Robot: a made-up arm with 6 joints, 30 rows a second.
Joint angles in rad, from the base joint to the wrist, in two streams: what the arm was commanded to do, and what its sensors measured. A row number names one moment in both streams.
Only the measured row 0 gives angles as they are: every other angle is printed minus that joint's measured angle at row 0.
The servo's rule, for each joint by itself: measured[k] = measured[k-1] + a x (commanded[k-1-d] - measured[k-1]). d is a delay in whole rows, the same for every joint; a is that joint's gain. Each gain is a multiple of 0.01, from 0.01 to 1. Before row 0 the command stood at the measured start. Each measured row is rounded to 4 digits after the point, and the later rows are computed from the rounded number. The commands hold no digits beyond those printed.
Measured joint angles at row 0: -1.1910, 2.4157, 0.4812, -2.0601, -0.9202, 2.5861
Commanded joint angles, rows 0 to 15: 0.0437, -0.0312, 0.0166, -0.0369, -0.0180, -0.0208; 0.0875, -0.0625, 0.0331, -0.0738, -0.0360, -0.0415; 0.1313, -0.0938, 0.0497, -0.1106, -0.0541, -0.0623; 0.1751, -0.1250, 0.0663, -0.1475, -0.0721, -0.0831; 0.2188, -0.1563, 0.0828, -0.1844, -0.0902, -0.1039; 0.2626, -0.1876, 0.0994, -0.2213, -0.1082, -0.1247; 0.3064, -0.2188, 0.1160, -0.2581, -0.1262, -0.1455; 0.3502, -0.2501, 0.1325, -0.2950, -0.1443, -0.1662; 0.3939, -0.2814, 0.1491, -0.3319, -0.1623, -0.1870; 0.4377, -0.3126, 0.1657, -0.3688, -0.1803, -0.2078; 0.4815, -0.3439, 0.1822, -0.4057, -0.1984, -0.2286; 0.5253, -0.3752, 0.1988, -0.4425, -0.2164, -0.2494; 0.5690, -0.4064, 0.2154, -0.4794, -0.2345, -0.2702; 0.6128, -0.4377, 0.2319, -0.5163, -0.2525, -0.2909; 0.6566, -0.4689, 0.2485, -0.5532, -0.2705, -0.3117; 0.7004, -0.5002, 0.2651, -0.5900, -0.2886, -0.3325
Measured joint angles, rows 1 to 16: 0.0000, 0.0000, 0.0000, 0.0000, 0.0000, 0.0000; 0.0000, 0.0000, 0.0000, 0.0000, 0.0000, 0.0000; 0.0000, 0.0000, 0.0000, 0.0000, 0.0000, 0.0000; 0.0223, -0.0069, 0.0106, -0.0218, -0.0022, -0.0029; 0.0556, -0.0191, 0.0250, -0.0525, -0.0063, -0.0083; 0.0942, -0.0355, 0.0408, -0.0868, -0.0120, -0.0159; 0.1355, -0.0552, 0.0571, -0.1226, -0.0192, -0.0253; 0.1780, -0.0774, 0.0735, -0.1591, -0.0277, -0.0363; 0.2211, -0.1016, 0.0901, -0.1958, -0.0374, -0.0487; 0.2646, -0.1274, 0.1067, -0.2326, -0.0481, -0.0623; 0.3083, -0.1544, 0.1232, -0.2694, -0.0596, -0.0768; 0.3520, -0.1823, 0.1398, -0.3063, -0.0719, -0.0922; 0.3957, -0.2110, 0.1564, -0.3432, -0.0849, -0.1084; 0.4395, -0.2402, 0.1729, -0.3801, -0.0985, -0.1252; 0.4833, -0.2699, 0.1895, -0.4169, -0.1126, -0.1426; 0.5270, -0.2999, 0.2061, -0.4538, -0.1272, -0.1605
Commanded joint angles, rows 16 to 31: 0.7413, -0.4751, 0.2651, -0.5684, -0.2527, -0.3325; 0.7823, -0.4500, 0.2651, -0.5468, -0.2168, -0.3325; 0.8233, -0.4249, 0.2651, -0.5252, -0.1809, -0.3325; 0.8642, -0.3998, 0.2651, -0.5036, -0.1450, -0.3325; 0.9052, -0.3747, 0.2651, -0.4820, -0.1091, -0.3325; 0.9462, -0.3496, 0.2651, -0.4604, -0.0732, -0.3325; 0.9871, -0.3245, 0.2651, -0.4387, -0.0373, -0.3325; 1.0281, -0.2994, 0.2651, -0.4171, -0.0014, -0.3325; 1.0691, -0.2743, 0.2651, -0.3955, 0.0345, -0.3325; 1.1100, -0.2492, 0.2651, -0.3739, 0.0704, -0.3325; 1.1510, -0.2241, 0.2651, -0.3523, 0.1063, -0.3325; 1.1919, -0.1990, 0.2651, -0.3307, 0.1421, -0.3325; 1.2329, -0.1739, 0.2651, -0.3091, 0.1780, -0.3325; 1.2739, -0.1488, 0.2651, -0.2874, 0.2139, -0.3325; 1.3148, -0.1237, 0.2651, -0.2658, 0.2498, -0.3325; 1.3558, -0.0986, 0.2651, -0.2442, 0.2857, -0.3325
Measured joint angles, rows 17 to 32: 0.5708, -0.3302, 0.2226, -0.4907, -0.1422, -0.1788; 0.6146, -0.3607, 0.2392, -0.5276, -0.1576, -0.1974; 0.6584, -0.3914, 0.2558, -0.5644, -0.1733, -0.2163; 0.7007, -0.4098, 0.2618, -0.5668, -0.1828, -0.2326; 0.7423, -0.4186, 0.2639, -0.5550, -0.1869, -0.2466; 0.7836, -0.4200, 0.2647, -0.5374, -0.1862, -0.2586; 0.8247, -0.4156, 0.2650, -0.5175, -0.1813, -0.2689; 0.8658, -0.4066, 0.2651, -0.4966, -0.1726, -0.2778; 0.9068, -0.3941, 0.2651, -0.4752, -0.1607, -0.2855; 0.9478, -0.3788, 0.2651, -0.4537, -0.1459, -0.2921; 0.9888, -0.3613, 0.2651, -0.4321, -0.1286, -0.2978; 1.0298, -0.3422, 0.2651, -0.4105, -0.1090, -0.3027; 1.0707, -0.3217, 0.2651, -0.3889, -0.0875, -0.3069; 1.1117, -0.3002, 0.2651, -0.3673, -0.0642, -0.3105; 1.1526, -0.2779, 0.2651, -0.3457, -0.0394, -0.3136; 1.1936, -0.2550, 0.2651, -0.3241, -0.0133, -0.3162
